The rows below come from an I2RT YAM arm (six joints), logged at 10 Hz.
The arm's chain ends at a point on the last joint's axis. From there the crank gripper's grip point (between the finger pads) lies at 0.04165 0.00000 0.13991 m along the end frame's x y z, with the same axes.
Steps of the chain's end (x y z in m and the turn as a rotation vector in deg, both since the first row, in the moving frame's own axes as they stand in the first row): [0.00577, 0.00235, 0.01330, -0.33, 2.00, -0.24]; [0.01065, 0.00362, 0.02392, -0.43, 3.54, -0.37]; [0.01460, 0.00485, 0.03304, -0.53, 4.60, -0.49]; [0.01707, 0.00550, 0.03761, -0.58, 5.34, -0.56]
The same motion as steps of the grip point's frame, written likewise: [0.01063, 0.00297, 0.01176, -0.33, 2.00, -0.24]; [0.01921, 0.00436, 0.02108, -0.43, 3.54, -0.37]; [0.02569, 0.00572, 0.02924, -0.53, 4.60, -0.49]; [0.02991, 0.00642, 0.03312, -0.58, 5.34, -0.56]
